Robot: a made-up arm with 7 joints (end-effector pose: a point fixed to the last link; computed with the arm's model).
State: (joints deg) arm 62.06 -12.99 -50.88 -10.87 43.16 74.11 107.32
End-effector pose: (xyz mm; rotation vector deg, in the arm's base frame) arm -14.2 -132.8 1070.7 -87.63 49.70 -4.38
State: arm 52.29 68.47 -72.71 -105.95 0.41 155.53 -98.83
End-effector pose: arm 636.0 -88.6 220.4 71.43 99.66 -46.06
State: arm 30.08 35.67 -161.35 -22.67 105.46 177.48 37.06
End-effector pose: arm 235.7 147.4 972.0 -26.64 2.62 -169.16
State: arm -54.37 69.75 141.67 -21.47 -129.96 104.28 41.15
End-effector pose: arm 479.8 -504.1 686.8 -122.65 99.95 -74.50
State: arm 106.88 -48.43 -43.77 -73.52 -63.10 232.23 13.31
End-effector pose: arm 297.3 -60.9 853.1 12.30 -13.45 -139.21
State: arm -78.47 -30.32 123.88 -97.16 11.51 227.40 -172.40
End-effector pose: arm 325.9 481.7 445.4 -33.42 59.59 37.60
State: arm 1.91 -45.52 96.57 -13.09 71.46 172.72 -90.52
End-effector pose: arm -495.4 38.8 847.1 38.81 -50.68 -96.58
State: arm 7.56 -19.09 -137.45 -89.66 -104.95 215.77 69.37
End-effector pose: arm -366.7 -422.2 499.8 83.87 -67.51 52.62
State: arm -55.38 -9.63 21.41 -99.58 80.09 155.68 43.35
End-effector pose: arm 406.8 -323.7 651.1 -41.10 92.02 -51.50
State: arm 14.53 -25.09 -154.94 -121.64 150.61 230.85 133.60
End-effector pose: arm -357.8 -269.0 186.1 -133.05 98.91 12.93
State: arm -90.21 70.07 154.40 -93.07 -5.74 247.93 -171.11
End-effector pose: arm 201.2 -192.9 804.9 42.01 -24.25 71.55
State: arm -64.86 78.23 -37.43 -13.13 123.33 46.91 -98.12
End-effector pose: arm 332.7 -713.5 376.7 -91.66 -60.84 -92.94
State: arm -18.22 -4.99 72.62 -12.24 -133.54 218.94 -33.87
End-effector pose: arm -37.4 111.6 963.5 -46.73 24.72 63.54
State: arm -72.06 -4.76 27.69 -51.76 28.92 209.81 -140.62
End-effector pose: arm 183.0 -183.6 947.2 23.70 2.54 17.31
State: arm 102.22 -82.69 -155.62 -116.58 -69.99 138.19 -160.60
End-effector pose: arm 314.8 -129.1 -201.6 -14.09 -149.81 -25.62
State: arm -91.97 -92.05 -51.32 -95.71 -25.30 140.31 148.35
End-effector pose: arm -430.2 380.0 651.2 88.14 19.91 -104.33
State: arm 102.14 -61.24 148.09 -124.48 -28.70 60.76 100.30
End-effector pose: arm -242.8 -284.9 -104.7 -19.06 -59.10 -122.70
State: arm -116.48 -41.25 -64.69 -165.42 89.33 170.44 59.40
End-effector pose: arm -325.8 -23.8 179.4 129.97 32.17 -55.98
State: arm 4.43 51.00 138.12 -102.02 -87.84 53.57 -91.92
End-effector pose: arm -105.3 419.7 756.0 -24.62 132.39 10.51
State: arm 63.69 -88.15 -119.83 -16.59 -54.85 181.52 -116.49
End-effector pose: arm -259.0 -700.9 323.9 95.62 7.17 -24.76
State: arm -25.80 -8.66 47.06 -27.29 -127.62 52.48 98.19
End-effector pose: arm 79.4 89.1 1073.5 -22.19 -131.94 92.95
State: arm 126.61 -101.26 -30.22 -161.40 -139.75 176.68 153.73
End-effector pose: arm -3.0 157.3 555.2 -53.02 -32.67 -16.26
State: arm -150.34 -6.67 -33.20 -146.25 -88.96 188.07 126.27
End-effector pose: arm -408.8 -45.5 252.7 -47.77 -134.56 29.04
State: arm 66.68 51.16 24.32 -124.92 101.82 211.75 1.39
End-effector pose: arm 6.8 370.6 -19.2 -175.34 34.76 -19.27
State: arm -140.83 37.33 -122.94 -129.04 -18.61 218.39 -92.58
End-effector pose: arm -158.1 410.7 514.5 -59.91 81.58 118.44
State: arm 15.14 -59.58 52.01 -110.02 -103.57 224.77 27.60
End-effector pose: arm -141.3 389.3 605.5 -35.52 129.26 89.98
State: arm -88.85 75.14 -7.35 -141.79 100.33 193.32 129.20
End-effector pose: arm -116.1 -58.8 -117.1 -127.33 -48.39 5.51
